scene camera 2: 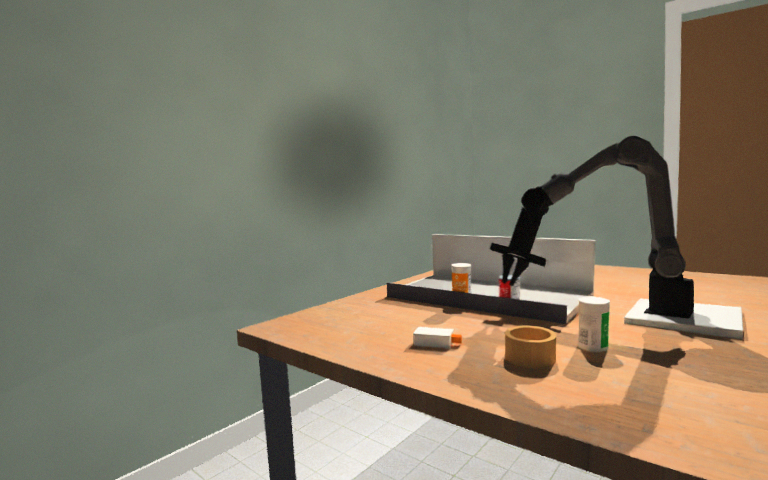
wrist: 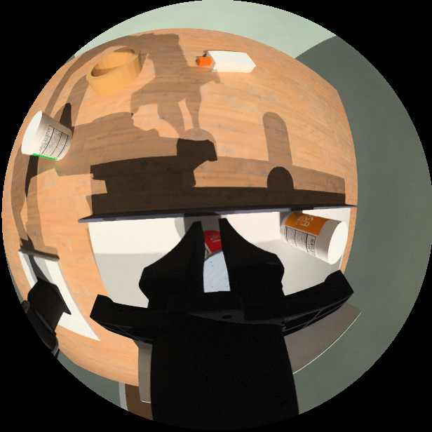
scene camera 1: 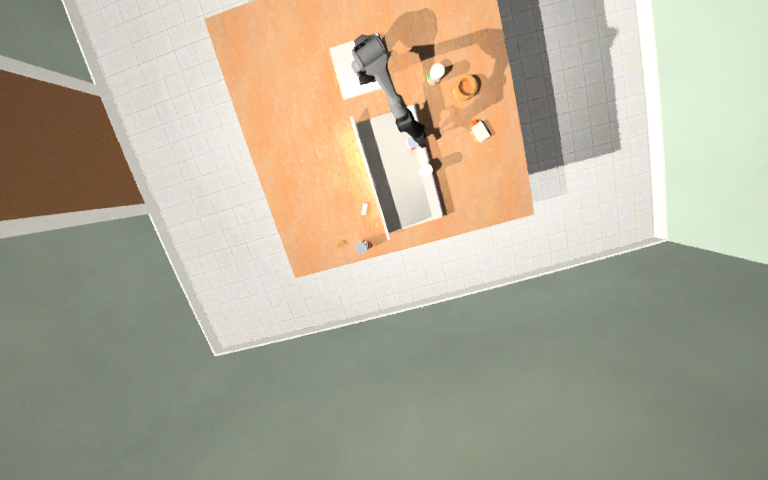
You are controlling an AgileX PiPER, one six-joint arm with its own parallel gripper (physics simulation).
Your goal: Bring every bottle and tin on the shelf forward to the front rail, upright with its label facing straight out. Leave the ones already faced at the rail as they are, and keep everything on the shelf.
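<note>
The red-labelled tin point(scene camera 1: 412, 142) point(scene camera 2: 504, 288) point(wrist: 212, 241) with a pale blue-grey top stands upright near the front rail point(scene camera 2: 475, 299) of the shelf point(scene camera 2: 566, 263). Its red label part shows on the rail side; the fingers hide much of it. The orange-labelled white bottle point(scene camera 1: 425, 169) point(scene camera 2: 461, 278) point(wrist: 314, 235) stands upright near the rail, its orange label on the rail side. My gripper point(scene camera 1: 421, 144) point(scene camera 2: 509, 282) point(wrist: 210, 229) is partly open with a narrow gap and nothing between the fingers. Its tips are close to the tin, which shows through the gap in the wrist view.
A white bottle with green point(scene camera 1: 434, 73) point(scene camera 2: 591, 323) point(wrist: 48, 138), an ochre ring point(scene camera 2: 530, 354) point(wrist: 120, 80) and a white box with an orange end point(scene camera 1: 481, 131) point(scene camera 2: 432, 337) point(wrist: 232, 62) are on the table outside the rail. A blue-grey-topped tin point(scene camera 1: 362, 246) stands beyond the shelf's back.
</note>
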